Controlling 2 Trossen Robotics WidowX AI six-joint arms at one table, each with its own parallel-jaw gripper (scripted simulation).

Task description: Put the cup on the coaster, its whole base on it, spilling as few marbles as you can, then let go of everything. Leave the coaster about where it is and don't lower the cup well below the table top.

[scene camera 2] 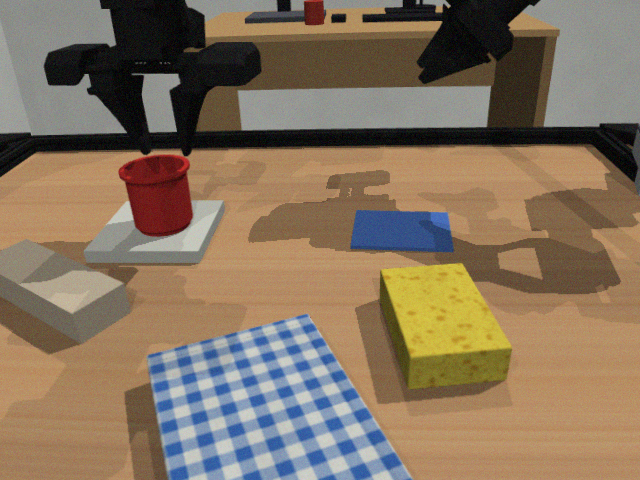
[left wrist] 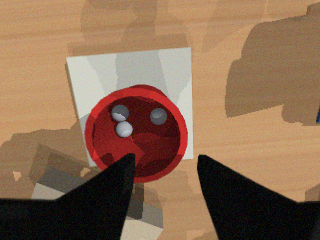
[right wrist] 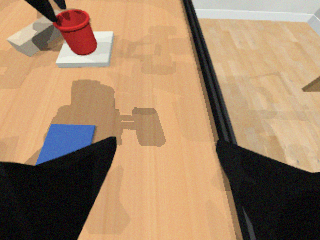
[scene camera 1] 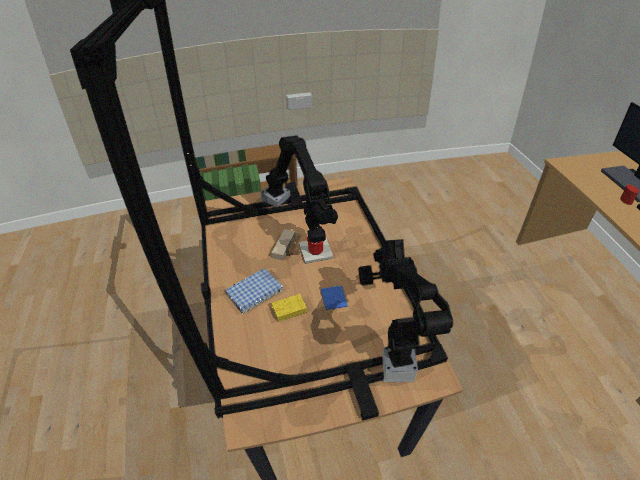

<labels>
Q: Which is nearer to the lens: the grey-white slab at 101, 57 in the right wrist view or the beige block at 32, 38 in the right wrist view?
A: The grey-white slab.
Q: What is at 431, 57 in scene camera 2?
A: My right gripper.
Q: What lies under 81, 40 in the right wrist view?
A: A red cup.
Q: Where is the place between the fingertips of my left gripper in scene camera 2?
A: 167, 154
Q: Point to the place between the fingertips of my right gripper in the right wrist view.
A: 166, 143
</labels>
